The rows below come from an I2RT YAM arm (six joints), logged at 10 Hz.
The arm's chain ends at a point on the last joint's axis. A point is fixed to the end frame.
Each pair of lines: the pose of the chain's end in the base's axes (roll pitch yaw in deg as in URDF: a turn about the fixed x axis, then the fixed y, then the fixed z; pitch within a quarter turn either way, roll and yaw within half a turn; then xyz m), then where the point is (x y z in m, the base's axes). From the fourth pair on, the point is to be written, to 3 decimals.
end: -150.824, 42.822, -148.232, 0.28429, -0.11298, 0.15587
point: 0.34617 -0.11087 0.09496
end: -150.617, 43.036, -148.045, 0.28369, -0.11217, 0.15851
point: 0.34585 -0.11003 0.09788
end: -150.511, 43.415, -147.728, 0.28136, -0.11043, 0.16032
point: 0.34389 -0.10788 0.10009
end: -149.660, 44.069, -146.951, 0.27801, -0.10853, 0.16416
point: 0.341 -0.106 0.105
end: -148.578, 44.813, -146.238, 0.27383, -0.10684, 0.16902
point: 0.338 -0.105 0.111
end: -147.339, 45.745, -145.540, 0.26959, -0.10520, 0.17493
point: 0.335 -0.103 0.118
